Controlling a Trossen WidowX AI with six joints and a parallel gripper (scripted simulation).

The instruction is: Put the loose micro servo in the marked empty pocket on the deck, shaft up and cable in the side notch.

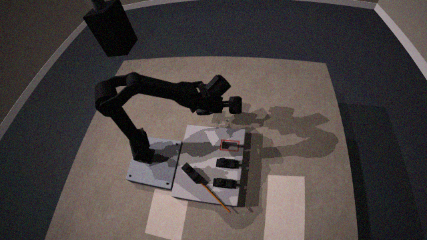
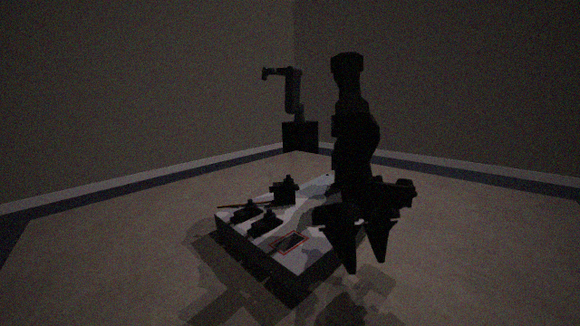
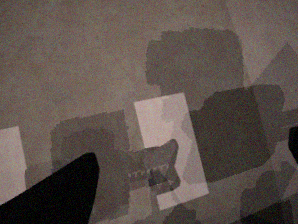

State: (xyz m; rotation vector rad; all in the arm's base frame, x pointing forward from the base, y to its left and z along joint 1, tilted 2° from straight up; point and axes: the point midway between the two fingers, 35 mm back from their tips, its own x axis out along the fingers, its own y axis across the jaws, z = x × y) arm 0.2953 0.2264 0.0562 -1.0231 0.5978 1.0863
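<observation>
The deck is 8 cm behind my gripper tip, 23 cm to the right of it and 4 cm below it.
</observation>
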